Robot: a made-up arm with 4 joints.
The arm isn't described. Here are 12 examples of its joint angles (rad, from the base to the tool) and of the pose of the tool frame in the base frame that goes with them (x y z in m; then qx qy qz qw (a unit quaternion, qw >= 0)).
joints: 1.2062 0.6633 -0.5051 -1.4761
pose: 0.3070 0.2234 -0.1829 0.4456 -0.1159 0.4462 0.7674
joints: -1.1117 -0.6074 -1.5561 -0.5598
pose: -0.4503 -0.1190 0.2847 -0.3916 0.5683 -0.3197 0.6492
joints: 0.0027 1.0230 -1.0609 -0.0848
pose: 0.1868 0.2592 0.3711 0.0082 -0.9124 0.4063 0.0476
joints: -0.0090 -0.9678 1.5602 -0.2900
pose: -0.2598 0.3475 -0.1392 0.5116 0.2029 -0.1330 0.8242
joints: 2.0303 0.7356 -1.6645 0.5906
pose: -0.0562 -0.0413 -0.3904 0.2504 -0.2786 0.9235 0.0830
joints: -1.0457 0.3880 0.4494 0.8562
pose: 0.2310 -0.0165 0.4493 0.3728 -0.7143 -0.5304 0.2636
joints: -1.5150 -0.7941 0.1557 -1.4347
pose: -0.3503 -0.0728 0.4648 -0.7364 -0.1428 -0.5284 0.3976
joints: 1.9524 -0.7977 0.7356 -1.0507
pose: -0.2608 -0.1181 -0.3925 0.1629 0.0848 -0.5297 0.8281
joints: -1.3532 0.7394 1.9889 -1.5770
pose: 0.2634 0.1621 0.4106 -0.7754 -0.3017 0.3430 0.4359
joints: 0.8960 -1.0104 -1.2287 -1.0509
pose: -0.1784 0.3985 0.1826 0.8978 0.0121 0.3848 0.2139
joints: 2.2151 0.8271 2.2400 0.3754
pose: -0.0254 -0.5108 0.0026 -0.7259 -0.4271 -0.3206 0.4334
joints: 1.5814 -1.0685 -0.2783 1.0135
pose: -0.0698 0.2574 -0.2697 0.0664 -0.4470 0.2435 0.8582
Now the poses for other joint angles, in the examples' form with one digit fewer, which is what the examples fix.
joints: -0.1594 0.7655 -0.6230 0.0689
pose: 0.201 0.169 0.430 0.175 -0.971 0.138 0.084
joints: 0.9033 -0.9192 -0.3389 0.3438
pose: -0.024 0.417 -0.062 0.539 -0.455 0.150 0.693
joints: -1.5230 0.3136 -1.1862 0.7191
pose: -0.262 -0.235 0.409 -0.036 0.721 0.494 0.484
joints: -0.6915 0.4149 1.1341 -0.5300
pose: 0.347 0.229 0.267 0.841 -0.322 -0.357 0.249
